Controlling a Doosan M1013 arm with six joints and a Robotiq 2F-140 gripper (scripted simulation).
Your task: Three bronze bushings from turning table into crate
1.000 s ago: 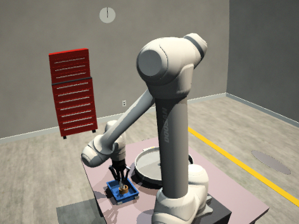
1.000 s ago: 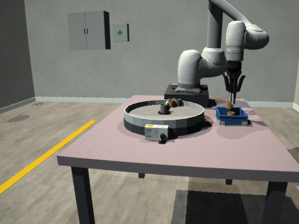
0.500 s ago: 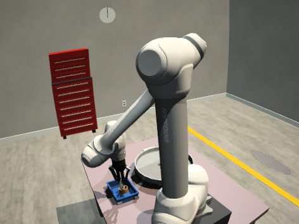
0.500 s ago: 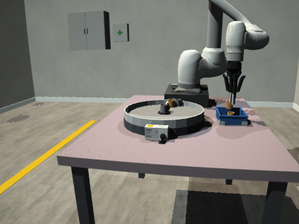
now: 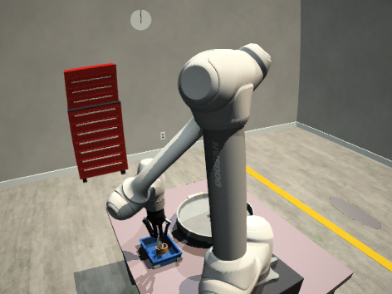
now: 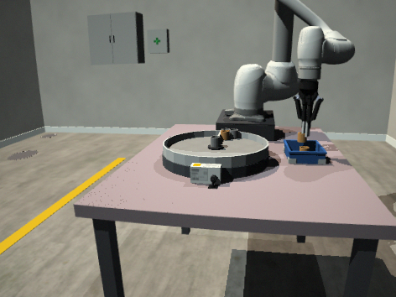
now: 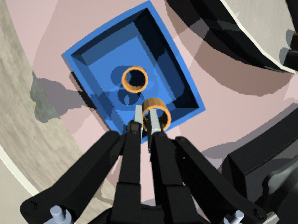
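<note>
My gripper is now 4 cm short of the blue crate, 1 cm to the left of it and 9 cm above it.
</note>
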